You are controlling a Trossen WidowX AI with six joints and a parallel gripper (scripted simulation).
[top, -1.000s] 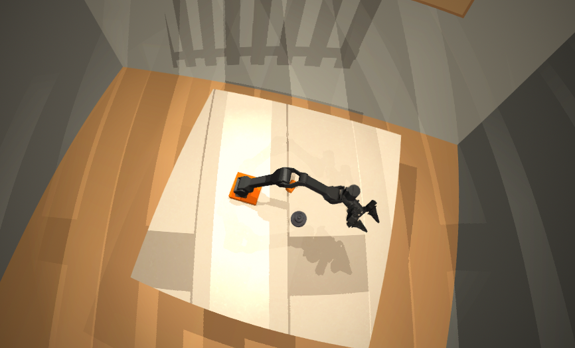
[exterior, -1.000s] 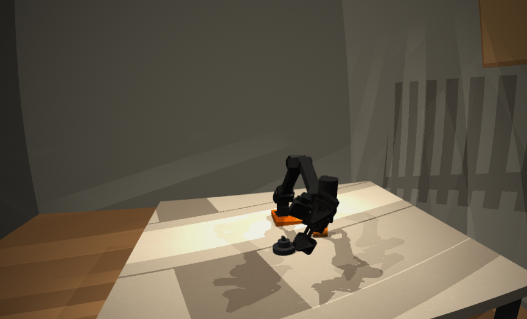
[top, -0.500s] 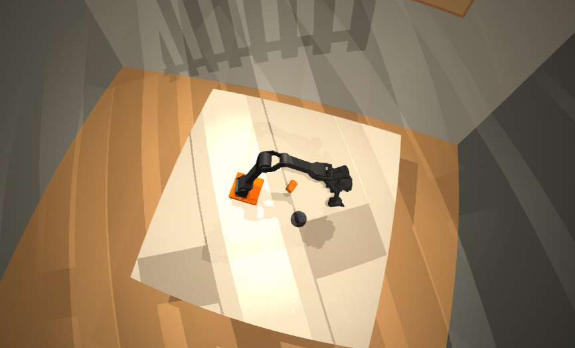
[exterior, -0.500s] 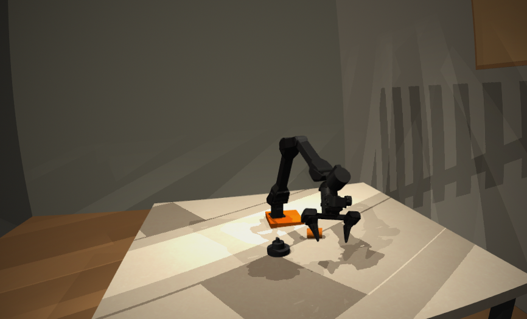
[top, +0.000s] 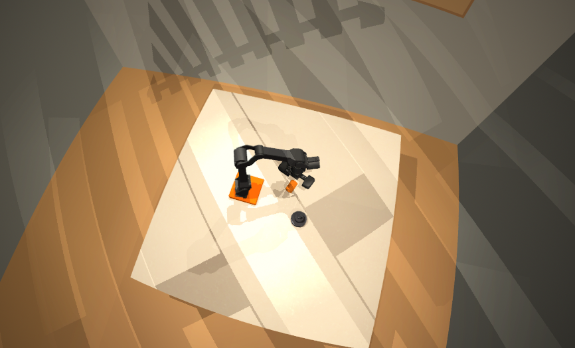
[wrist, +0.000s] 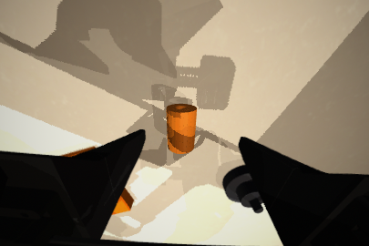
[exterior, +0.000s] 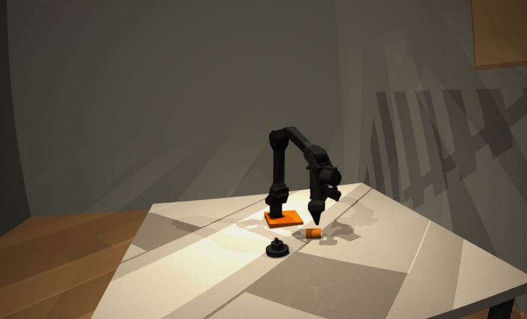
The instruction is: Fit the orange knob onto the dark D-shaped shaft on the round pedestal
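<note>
The orange knob lies 2 cm behind my gripper tip, 1 cm to the right of it and 6 cm below it. The rest, counted from my gripper tip: dark round pedestal: 4 cm ahead, 19 cm to the right, 5 cm below.
</note>
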